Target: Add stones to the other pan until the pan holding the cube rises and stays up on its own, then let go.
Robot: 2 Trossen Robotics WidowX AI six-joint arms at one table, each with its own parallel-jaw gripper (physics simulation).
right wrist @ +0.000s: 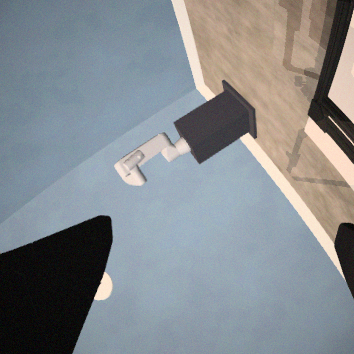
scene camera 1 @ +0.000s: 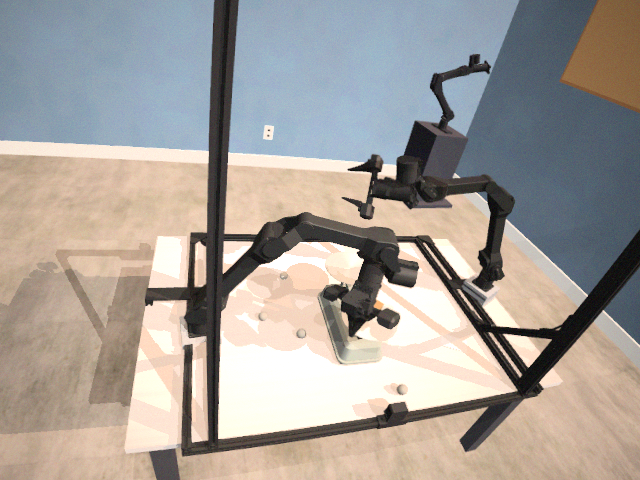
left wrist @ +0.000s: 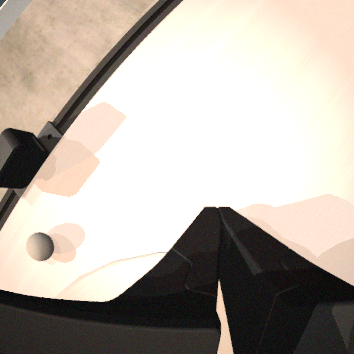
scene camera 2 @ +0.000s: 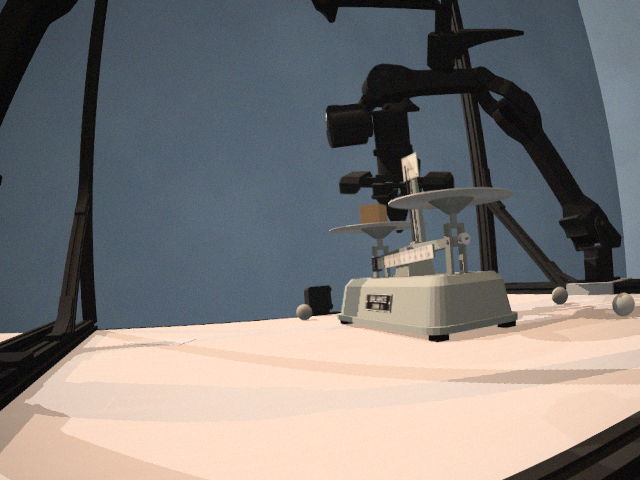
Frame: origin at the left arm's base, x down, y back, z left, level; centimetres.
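Seen in the pictures: left gripper, fingertip midpoint: (scene camera 1: 351, 336) (left wrist: 215, 218) (scene camera 2: 399, 232); right gripper, fingertip midpoint: (right wrist: 230, 233) (scene camera 1: 344, 183); left arm's base, link origin: (scene camera 1: 199, 327) (scene camera 2: 599, 280); right arm's base, link origin: (scene camera 1: 482, 284).
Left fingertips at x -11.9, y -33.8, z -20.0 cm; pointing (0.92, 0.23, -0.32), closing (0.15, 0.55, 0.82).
Note:
Offsets run from my left fingertips to a thing's top centre. "spot": to the spot under its first point.
The balance @(dx -9.3, dy -8.7, dz +13.8 cm) (scene camera 1: 360, 355) (scene camera 2: 454, 304) stands mid-table, tilted. The pan with the orange cube @(dx -3.4, dy -9.5, dz +6.3 cm) (scene camera 1: 378, 305) (scene camera 2: 373, 213) is low. The other pan @(spot: dx -1.4, dy -8.1, dz +27.1 cm) (scene camera 2: 485, 195) is raised, and no stone shows on it. My left gripper (scene camera 1: 353, 333) (scene camera 2: 398, 227) (left wrist: 215, 218) is shut and empty, pointing down beside the cube's pan. One round grey stone @(dx +11.2, dy -13.7, dz -10.6 cm) (scene camera 1: 402, 389) (scene camera 2: 303, 311) (left wrist: 40, 246) lies near the front edge. Other stones @(dx +11.2, dy +15.7, dz +21.5 cm) (scene camera 1: 262, 316) @(dx +11.2, dy +6.6, dz +13.1 cm) (scene camera 1: 301, 333) @(dx +11.2, dy +4.5, dz +37.8 cm) (scene camera 1: 283, 275) lie left of the balance in scene camera 1. My right gripper (scene camera 1: 345, 183) (right wrist: 230, 233) is open and empty, high above the table's far side.
A black frame (scene camera 1: 289, 432) runs around the table, with tall posts (scene camera 1: 219, 155) and a small black box (scene camera 1: 396, 413) at the front rail. The left arm reaches over the balance. A dark pedestal (scene camera 1: 436, 149) (right wrist: 215, 125) carrying another arm stands beyond the table.

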